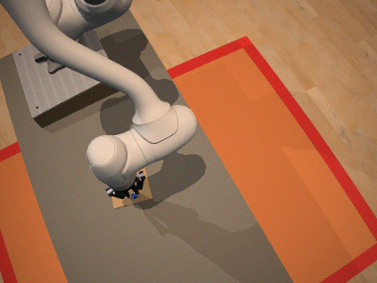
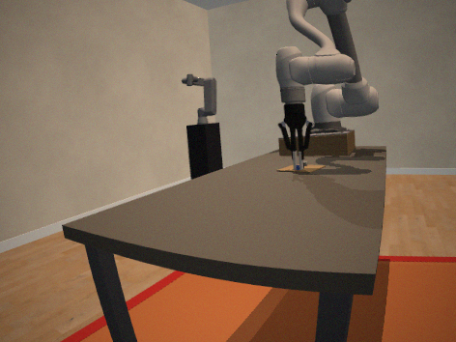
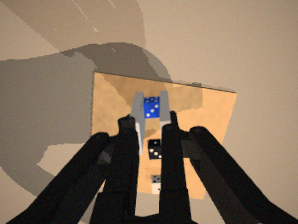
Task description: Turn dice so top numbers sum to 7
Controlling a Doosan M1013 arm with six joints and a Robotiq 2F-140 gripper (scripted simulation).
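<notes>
My hand is 30 mm above the blue die. Round my hand: black die: 50 mm behind, 30 mm below, 10 mm to the right; tan mat: 50 mm behind, 40 mm below, 10 mm to the right; white die: 100 mm behind, 30 mm below, 10 mm to the right.
</notes>
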